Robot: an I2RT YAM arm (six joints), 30 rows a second.
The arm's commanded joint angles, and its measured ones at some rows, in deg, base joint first. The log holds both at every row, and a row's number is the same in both.
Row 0, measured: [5.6, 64.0, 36.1, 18.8, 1.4, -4.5]
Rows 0 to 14, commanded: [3.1, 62.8, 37.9, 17.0, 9.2, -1.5]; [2.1, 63.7, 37.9, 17.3, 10.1, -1.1]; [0.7, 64.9, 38.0, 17.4, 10.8, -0.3]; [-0.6, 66.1, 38.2, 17.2, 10.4, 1.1]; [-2.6, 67.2, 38.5, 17.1, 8.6, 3.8]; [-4.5, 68.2, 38.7, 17.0, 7.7, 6.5]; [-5.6, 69.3, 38.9, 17.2, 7.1, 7.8]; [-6.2, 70.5, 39.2, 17.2, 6.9, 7.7]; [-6.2, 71.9, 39.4, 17.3, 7.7, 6.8]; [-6.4, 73.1, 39.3, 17.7, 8.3, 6.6]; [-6.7, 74.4, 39.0, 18.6, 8.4, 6.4]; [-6.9, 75.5, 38.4, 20.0, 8.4, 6.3]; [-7.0, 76.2, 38.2, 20.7, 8.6, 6.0]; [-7.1, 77.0, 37.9, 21.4, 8.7, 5.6]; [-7.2, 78.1, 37.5, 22.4, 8.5, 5.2]
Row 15, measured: [-6.9, 76.8, 37.7, 18.6, 7.7, 4.9]
